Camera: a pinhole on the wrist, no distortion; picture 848 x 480 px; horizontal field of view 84.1 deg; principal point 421.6 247.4 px. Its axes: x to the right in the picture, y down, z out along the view. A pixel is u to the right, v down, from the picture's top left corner.
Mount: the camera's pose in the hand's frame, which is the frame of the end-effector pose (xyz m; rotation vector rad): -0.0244 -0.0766 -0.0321 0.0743 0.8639 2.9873
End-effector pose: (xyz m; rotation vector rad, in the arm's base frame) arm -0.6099 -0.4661 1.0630 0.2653 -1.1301 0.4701
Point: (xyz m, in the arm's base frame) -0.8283 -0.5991 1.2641
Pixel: 298 435
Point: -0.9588 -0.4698 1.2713
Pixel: 353 259
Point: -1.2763 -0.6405 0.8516
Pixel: 799 318
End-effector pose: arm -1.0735 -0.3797 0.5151 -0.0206 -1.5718 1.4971
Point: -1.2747 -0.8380 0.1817
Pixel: 730 214
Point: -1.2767 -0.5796 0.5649
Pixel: 369 371
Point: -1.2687 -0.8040 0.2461
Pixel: 700 238
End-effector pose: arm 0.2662 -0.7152 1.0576 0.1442 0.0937 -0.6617
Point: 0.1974 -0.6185 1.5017
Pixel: 597 363
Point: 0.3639 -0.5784 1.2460
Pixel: 460 71
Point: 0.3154 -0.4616 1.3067
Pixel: 607 57
